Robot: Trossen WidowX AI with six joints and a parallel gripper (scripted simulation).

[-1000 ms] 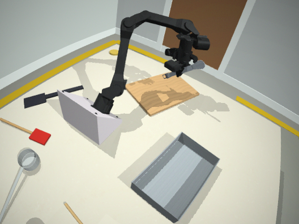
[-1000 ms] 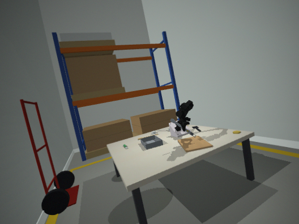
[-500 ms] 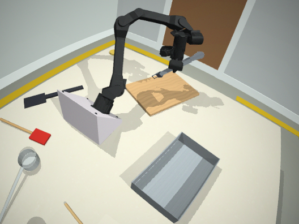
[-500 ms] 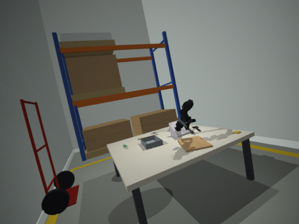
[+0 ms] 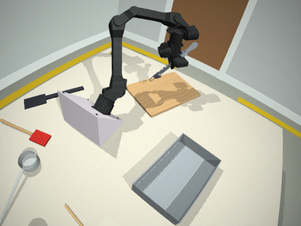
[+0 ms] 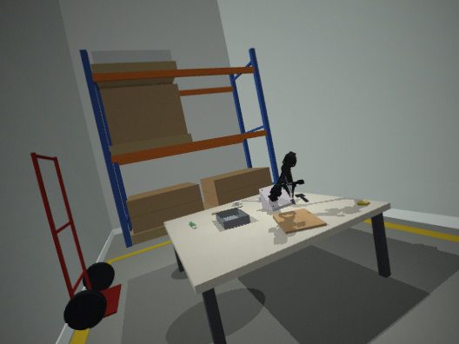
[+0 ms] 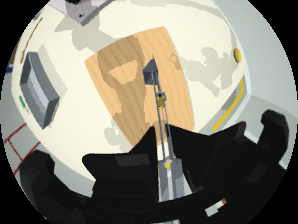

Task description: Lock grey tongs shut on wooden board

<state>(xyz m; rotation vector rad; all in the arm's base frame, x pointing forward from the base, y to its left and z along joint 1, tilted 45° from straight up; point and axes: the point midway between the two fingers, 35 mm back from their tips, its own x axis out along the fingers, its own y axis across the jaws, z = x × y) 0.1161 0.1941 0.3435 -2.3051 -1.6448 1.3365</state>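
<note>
The wooden board is 150 mm below my gripper tip. Round my gripper tip: roasting tin: 420 mm to the right, 260 mm ahead, 130 mm below; then yellow disc: 460 mm behind, 160 mm to the left, 150 mm below; then black spatula: 450 mm behind, 410 mm to the right, 150 mm below.
</note>
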